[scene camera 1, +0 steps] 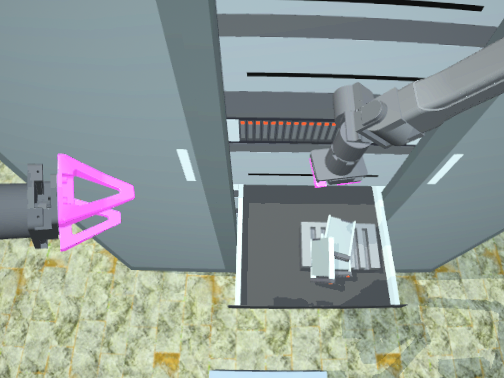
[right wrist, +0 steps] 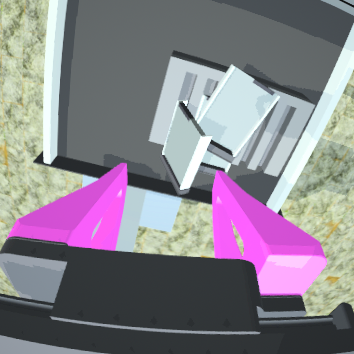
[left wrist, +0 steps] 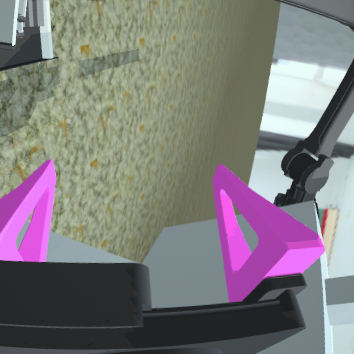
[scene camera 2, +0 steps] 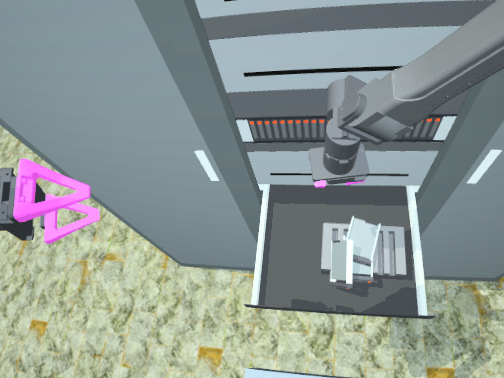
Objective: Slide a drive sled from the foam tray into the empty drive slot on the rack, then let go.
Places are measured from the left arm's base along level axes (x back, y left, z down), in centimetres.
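Pixels of known places: left gripper, fingertip midpoint: (scene camera 1: 126, 206) (left wrist: 136, 169) (scene camera 2: 95, 204); right gripper, fingertip midpoint: (scene camera 1: 326, 183) (right wrist: 170, 175) (scene camera 2: 334, 183).
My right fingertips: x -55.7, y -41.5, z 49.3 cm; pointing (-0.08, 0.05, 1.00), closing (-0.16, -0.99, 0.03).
Ahead of a thing's pixels: the offset from my right fingertips to its middle. "spot": to the spot under its first point.
The foam tray {spot: dx +7.1, dy +1.4, dz +25.4 cm} (scene camera 1: 305, 250) (scene camera 2: 325, 256) (right wrist: 164, 112) is pale grey with dark slots. One pale drive sled {dx +4.0, dy -7.8, dz +23.9 cm} (scene camera 1: 340, 236) (scene camera 2: 363, 236) (right wrist: 240, 111) lies tilted over it. Another sled {dx +10.5, dy -2.7, dz +23.4 cm} (scene camera 1: 321, 257) (scene camera 2: 341, 262) (right wrist: 185, 145) leans beside it, and part of a third shows beneath. The rack's drive row {spot: dx -14.3, dy +8.5, dz +0.3 cm} (scene camera 1: 285, 131) (scene camera 2: 287, 131) has orange-tipped sleds; the right arm hides part of it, and the empty slot does not show. My right gripper (scene camera 1: 337, 184) (scene camera 2: 338, 184) (right wrist: 170, 175) is part-open and empty, above the tray's back. My left gripper (scene camera 1: 127, 205) (scene camera 2: 94, 204) (left wrist: 136, 169) is open and empty, far left of the tray.
The tray sits in an open drawer with pale side walls {spot: dx +6.6, dy +19.7, dz +27.6 cm} (scene camera 1: 239, 250) (scene camera 2: 260, 250) (right wrist: 53, 100). Big grey-blue cabinet panels {spot: dx -12.4, dy +51.6, dz -4.2 cm} (scene camera 1: 100, 125) (scene camera 2: 100, 110) stand on both sides of the rack. Part of the drawer also shows at the left wrist view's top left.
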